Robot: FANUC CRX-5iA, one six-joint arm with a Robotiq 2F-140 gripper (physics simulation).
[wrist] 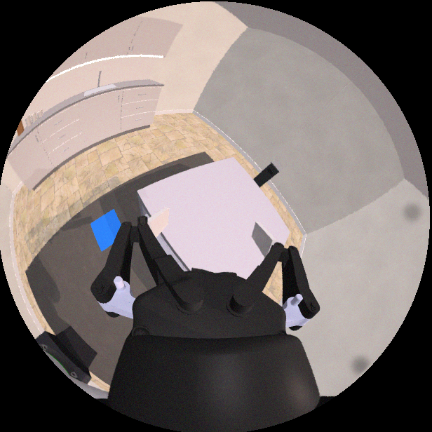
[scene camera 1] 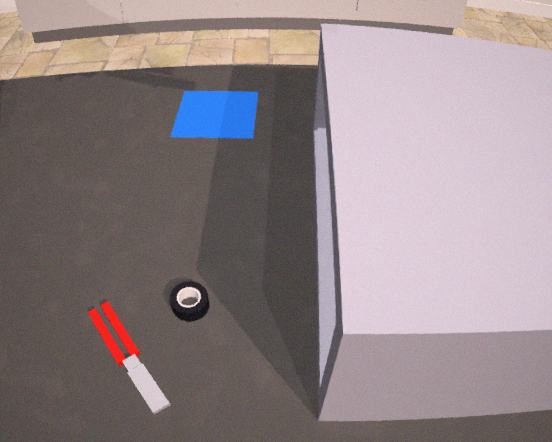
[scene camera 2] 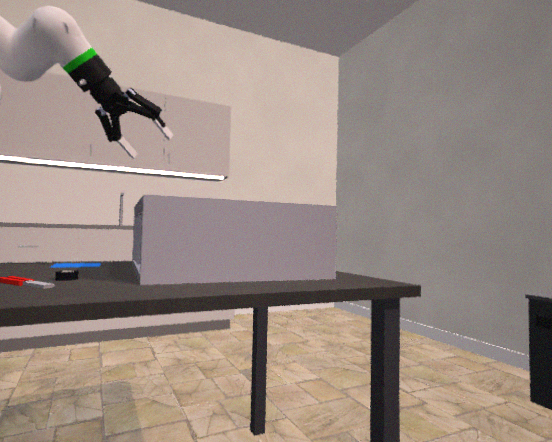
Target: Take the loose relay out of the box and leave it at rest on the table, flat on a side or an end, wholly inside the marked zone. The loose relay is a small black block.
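Frame: origin at the arm's base, x ahead, y left, z up, level; metres.
Seen in the pictures: gripper, between the fingertips: (scene camera 2: 152,147).
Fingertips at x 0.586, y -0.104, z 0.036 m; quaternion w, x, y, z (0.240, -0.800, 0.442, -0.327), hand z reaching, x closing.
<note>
Pixels of each thing's middle, then the offset from my fingertips to it. "pt": a spot on its surface instead. Level surfaces: height alone.
- pale grey box, middle of its body: (scene camera 1: 511,199) (scene camera 2: 223,238) 0.197 m ahead, 0.097 m right, 0.273 m down
- flat blue rectangle, a spot on its surface: (scene camera 1: 215,114) (scene camera 2: 76,265) pt 0.131 m back, 0.294 m left, 0.373 m down
- black tape roll, middle of its body: (scene camera 1: 189,301) (scene camera 2: 67,275) 0.228 m back, 0.085 m right, 0.365 m down
- table, height of its surface: 0.374 m down
- pale end, a spot on its surface: (scene camera 1: 127,355) (scene camera 2: 25,284) pt 0.315 m back, 0.141 m right, 0.374 m down
The pale grey box (scene camera 1: 440,180) (scene camera 2: 235,242) (wrist: 220,210) stands on the dark table, with its open side facing left in scene camera 1. Its top and walls hide the inside, and the loose relay does not show in any view. The marked zone, a flat blue rectangle (scene camera 1: 215,114) (scene camera 2: 76,265) (wrist: 106,230), lies on the table left of the box's open side, towards the far edge. My gripper (scene camera 2: 152,146) (wrist: 211,222) is open and empty, its fingers wide apart. It is high above the box's open end, tilted down towards the right in scene camera 2.
A black tape roll (scene camera 1: 189,301) (scene camera 2: 67,275) with a white core lies on the table (scene camera 1: 100,210) (scene camera 2: 300,292) left of the box. A tool with red handles and a pale end (scene camera 1: 127,355) (scene camera 2: 22,281) lies farther left. A cabinet row (wrist: 85,125) stands beyond the table.
</note>
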